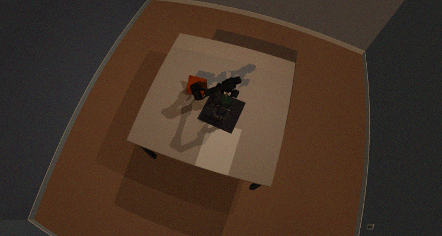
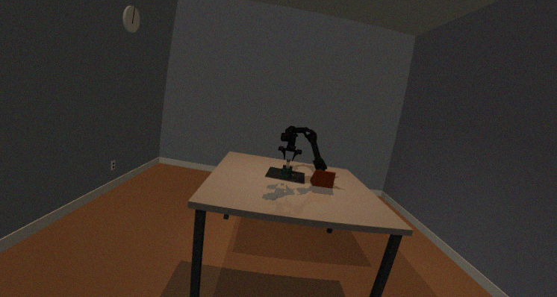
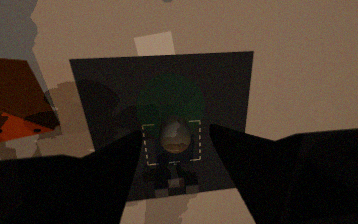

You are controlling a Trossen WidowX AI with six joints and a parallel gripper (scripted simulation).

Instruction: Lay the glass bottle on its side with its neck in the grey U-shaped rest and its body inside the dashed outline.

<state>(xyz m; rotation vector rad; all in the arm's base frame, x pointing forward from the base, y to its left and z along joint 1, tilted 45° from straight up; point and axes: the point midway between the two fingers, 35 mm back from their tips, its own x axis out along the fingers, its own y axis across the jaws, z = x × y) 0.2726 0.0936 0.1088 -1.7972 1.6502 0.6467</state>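
Right now my gripper tip is 5 cm above the green glass bottle. The rest, counted from my gripper tip: dark mat: 15 cm below, 8 cm to the right.
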